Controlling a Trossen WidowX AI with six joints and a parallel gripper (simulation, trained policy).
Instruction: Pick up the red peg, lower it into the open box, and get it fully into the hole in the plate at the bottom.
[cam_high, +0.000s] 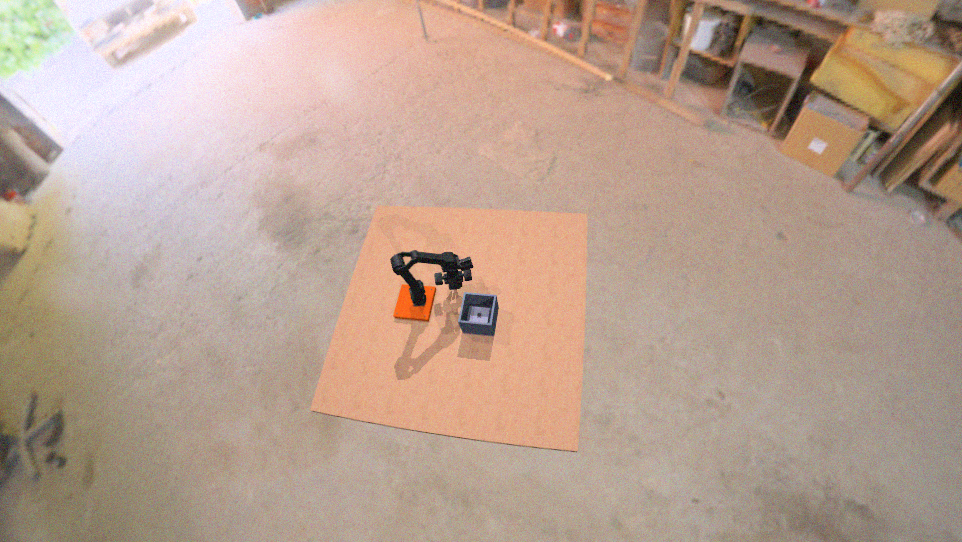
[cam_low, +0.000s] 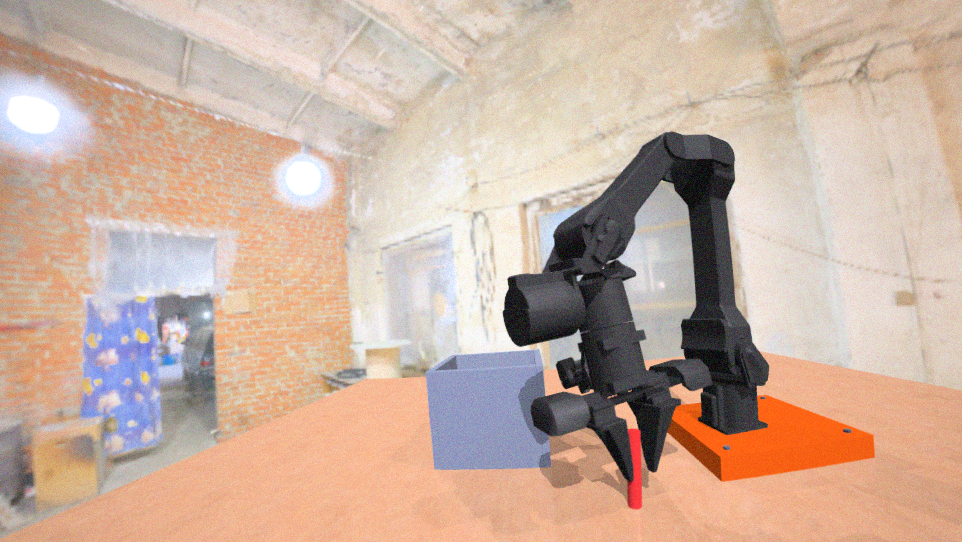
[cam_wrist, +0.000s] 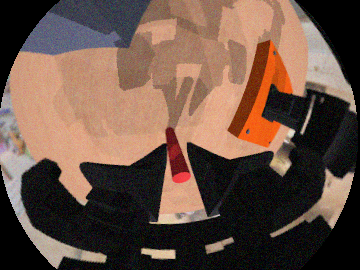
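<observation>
Now: the grey plate 20 cm to the right of my gripper tip, 14 cm ahead of it and 1 cm above it. The rest, counted from my gripper tip: red peg: 1 cm ahead, 1 cm above.
</observation>
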